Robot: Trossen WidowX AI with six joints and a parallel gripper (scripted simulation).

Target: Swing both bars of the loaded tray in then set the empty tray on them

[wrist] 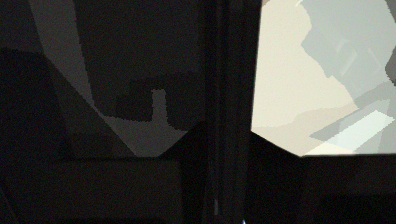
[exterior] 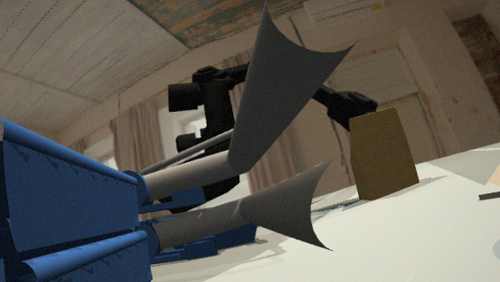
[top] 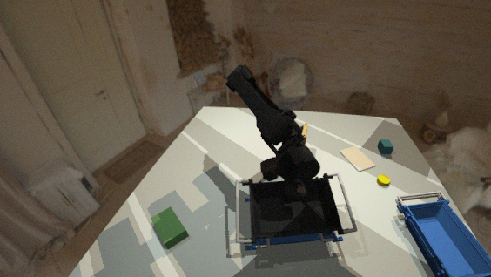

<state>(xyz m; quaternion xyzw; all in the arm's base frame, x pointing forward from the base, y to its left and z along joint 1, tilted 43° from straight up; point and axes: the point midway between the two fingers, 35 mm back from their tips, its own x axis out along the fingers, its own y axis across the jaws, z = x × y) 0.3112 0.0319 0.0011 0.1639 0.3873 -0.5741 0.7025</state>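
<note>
Now: the black tray 7 cm ahead of my gripper tip, 3 cm to the left of it and 2 cm above it. Also, from my gripper tip: green block: 20 cm ahead, 35 cm to the right, 9 cm below; then yellow disc: 23 cm behind, 36 cm to the left, 10 cm below; then flat tan card: 36 cm behind, 26 cm to the left, 10 cm below.
</note>
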